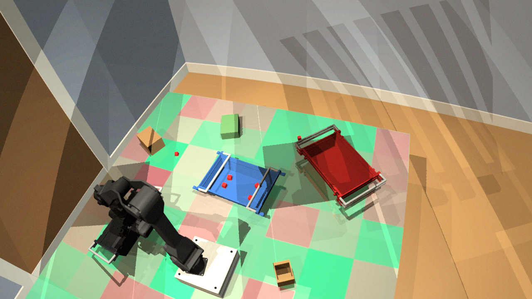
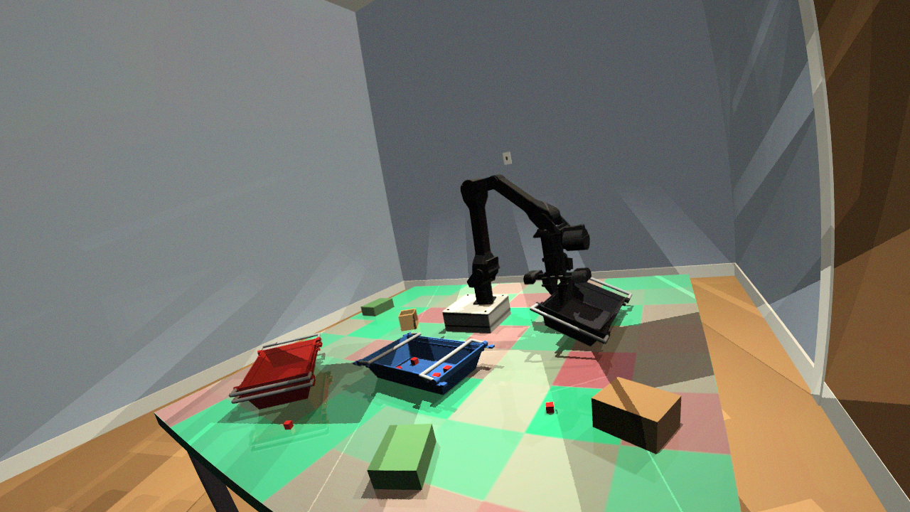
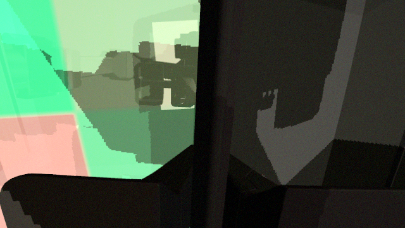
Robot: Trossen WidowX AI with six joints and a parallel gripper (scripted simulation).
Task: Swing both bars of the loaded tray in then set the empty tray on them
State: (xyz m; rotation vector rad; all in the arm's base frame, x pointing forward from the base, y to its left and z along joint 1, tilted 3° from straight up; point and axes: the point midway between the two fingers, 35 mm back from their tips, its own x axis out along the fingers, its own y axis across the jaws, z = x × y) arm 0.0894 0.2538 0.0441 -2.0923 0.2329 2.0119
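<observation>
The black tray lies 2 cm ahead of my gripper tip and 8 cm to the left of it. Round my gripper tip: small brown box (6 cm behind, 54 cm to the right, 5 cm below).
</observation>
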